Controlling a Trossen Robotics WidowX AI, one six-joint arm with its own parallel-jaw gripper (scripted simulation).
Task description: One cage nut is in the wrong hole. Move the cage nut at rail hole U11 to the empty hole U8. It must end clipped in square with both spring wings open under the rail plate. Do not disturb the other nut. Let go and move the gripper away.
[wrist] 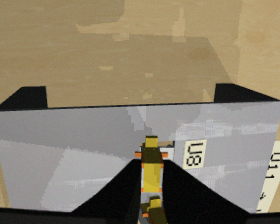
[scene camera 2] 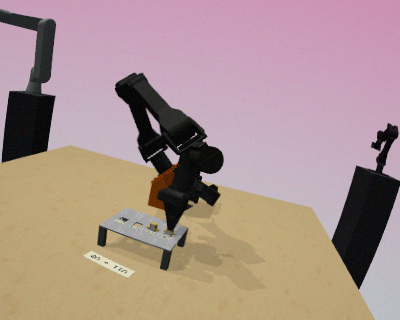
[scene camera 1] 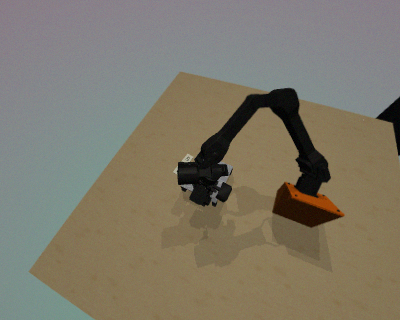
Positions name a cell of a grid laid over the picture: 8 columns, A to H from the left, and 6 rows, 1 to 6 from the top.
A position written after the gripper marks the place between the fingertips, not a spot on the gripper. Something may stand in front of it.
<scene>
In view: the gripper (scene camera 2: D5) and a yellow cage nut (wrist: E5).
The gripper also shows in the wrist view (wrist: E5).
</scene>
